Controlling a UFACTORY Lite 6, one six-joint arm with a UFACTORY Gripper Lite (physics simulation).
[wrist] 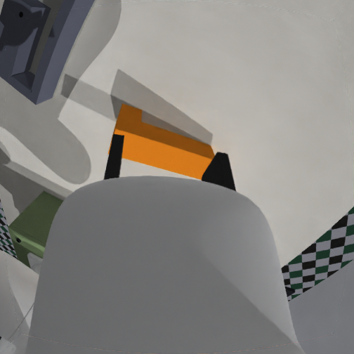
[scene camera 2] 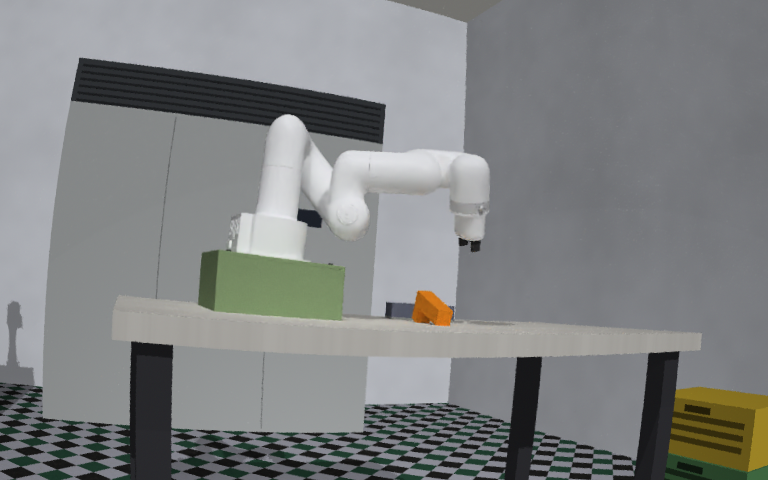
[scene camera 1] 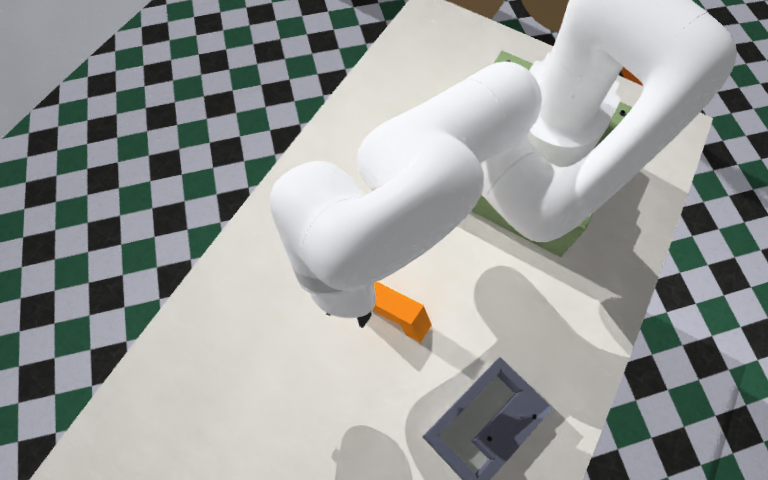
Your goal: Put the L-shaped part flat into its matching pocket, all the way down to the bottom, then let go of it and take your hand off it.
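Frame: origin at the arm's base, x back, y up, z left, level; metres.
Where they show: hand at its tool point: (scene camera 2: 469,243) (scene camera 1: 347,309); arm's base at its link origin: (scene camera 2: 270,259) (scene camera 1: 546,139).
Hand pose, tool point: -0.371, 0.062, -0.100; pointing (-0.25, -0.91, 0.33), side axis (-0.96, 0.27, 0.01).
Each offset is from my tool point to the top centre of the thing, as dx, dy, dz.
The orange L-shaped part {+0.065, -0.098, +0.019} (scene camera 1: 399,305) (scene camera 2: 433,308) (wrist: 160,152) rests on the table, propped up on its edges rather than lying flat. The robot's hand hides one end of it in scene view 1. The blue-grey pocket block {-0.005, -0.126, +0.203} (scene camera 1: 433,435) (scene camera 2: 399,310) (wrist: 55,60) stands apart from the part; its recess with two small dark dots inside shows in scene view 1. My gripper (scene camera 1: 346,316) (scene camera 2: 469,245) (wrist: 170,145) is open and empty, pointing down, well above the table. In scene view 2 it hangs above and a little right of the part; in the wrist view the part shows beyond the fingertips.
The green base block (scene camera 1: 489,212) (scene camera 2: 271,285) (wrist: 37,220) carries the arm on the pale table (scene camera 1: 226,339) (scene camera 2: 396,339). The arm's shadows fall across the table around the pocket block. A yellow drawer unit (scene camera 2: 719,430) stands on the floor beyond the table.
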